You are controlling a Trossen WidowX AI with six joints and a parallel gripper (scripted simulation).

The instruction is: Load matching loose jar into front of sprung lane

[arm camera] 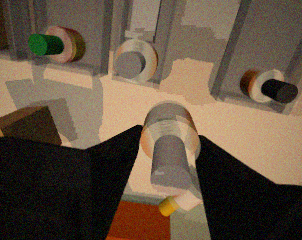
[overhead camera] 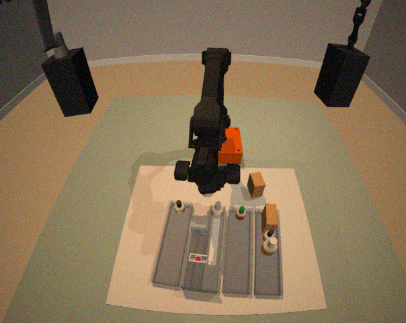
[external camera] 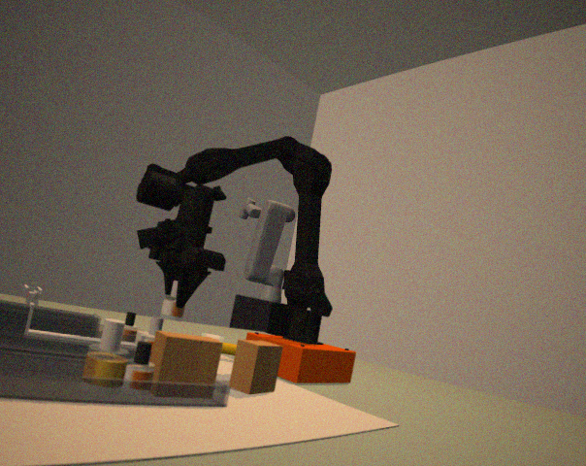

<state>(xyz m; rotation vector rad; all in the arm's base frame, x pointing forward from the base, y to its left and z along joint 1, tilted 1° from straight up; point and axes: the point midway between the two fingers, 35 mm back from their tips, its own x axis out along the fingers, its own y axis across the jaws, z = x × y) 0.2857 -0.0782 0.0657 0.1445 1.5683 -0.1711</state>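
The green-capped jar is 100 mm to the left of my gripper tip, 70 mm ahead of it and 60 mm below it. Round my gripper tip: red mark 220 mm ahead, 50 mm to the right, 20 mm below; sprung lane 180 mm ahead, 70 mm below, 30 mm to the right.
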